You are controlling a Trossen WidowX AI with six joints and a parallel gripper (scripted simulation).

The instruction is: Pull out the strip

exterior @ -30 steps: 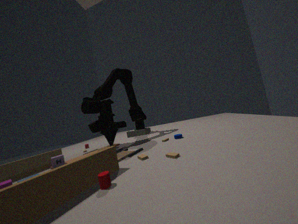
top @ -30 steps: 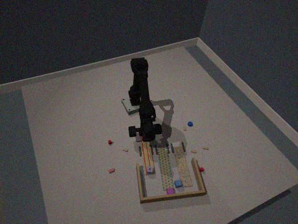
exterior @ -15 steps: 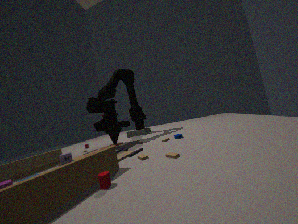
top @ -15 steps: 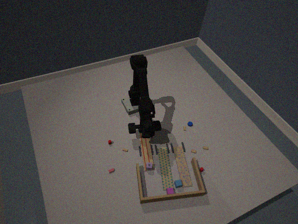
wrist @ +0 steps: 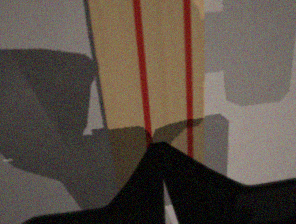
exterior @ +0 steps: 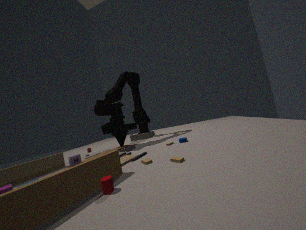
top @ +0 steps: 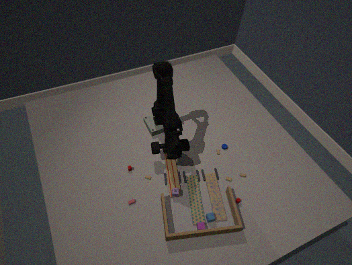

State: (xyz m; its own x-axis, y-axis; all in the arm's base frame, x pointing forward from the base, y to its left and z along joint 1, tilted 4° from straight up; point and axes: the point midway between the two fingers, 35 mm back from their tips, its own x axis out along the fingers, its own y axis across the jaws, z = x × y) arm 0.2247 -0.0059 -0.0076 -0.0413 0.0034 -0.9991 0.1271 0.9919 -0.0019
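My gripper tip is now 10 cm short of the strip and 1 cm to the left of it. From my gripper tip the other things lie so: pink block (20 cm ahead, 23 cm to the right); blue disc (1 cm ahead, 30 cm to the left).
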